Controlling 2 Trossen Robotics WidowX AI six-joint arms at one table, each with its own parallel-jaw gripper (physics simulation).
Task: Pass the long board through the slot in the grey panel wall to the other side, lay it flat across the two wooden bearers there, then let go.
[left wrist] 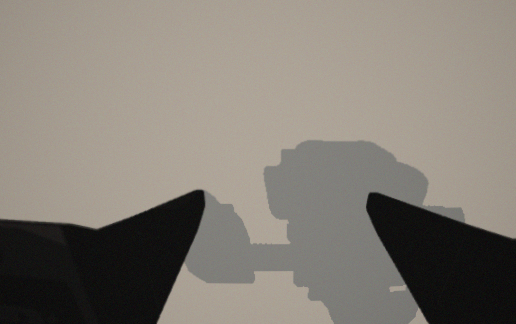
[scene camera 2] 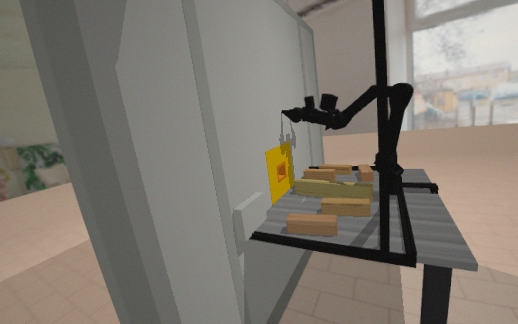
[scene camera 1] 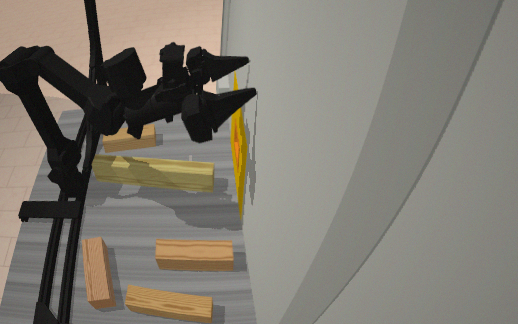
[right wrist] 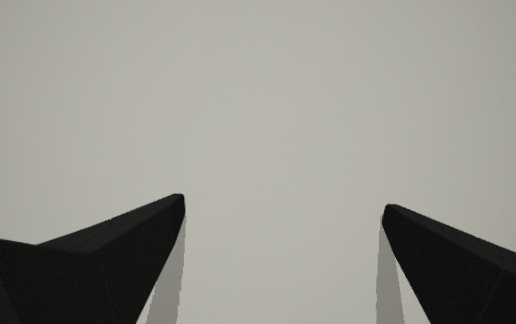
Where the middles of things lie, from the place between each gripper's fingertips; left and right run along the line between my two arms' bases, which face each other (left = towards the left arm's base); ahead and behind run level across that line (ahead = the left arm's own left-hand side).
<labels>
Now: left hand 400 mm above the pale block (scene camera 2: 250, 214), 340 mm past it and 20 mm to the left of it.
I see the pale block 43 cm behind my right hand, 4 cm to the left of it and 32 cm below it.
</labels>
